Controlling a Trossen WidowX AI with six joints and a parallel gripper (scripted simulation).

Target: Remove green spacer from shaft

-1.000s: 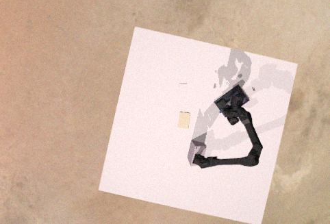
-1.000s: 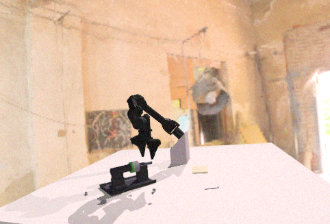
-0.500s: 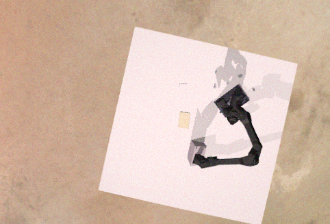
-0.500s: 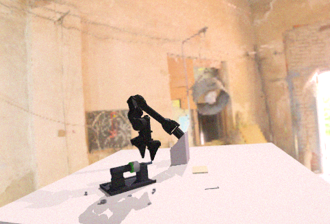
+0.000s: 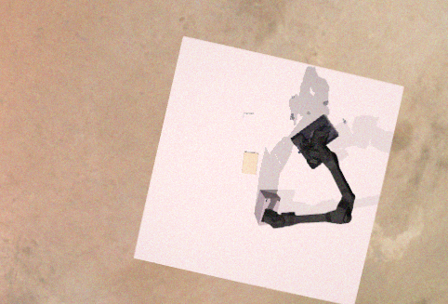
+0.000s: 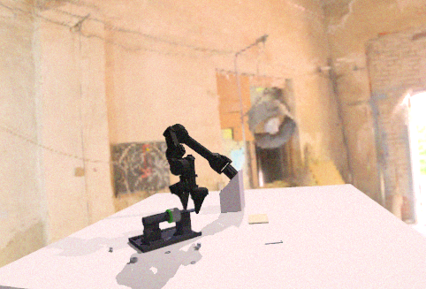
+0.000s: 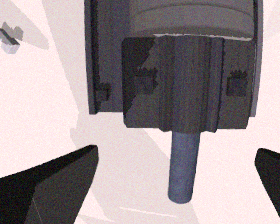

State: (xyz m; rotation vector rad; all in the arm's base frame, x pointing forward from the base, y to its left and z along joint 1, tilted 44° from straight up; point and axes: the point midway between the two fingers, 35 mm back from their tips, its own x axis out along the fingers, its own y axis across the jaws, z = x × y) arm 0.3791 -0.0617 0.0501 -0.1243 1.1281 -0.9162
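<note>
My gripper tip is 5 cm short of the dark shaft and 3 cm to the left of it. Round my gripper tip: grey spacer (6 cm ahead, 4 cm to the right); flat beige tile (17 cm behind, 23 cm to the left, 7 cm below).
</note>
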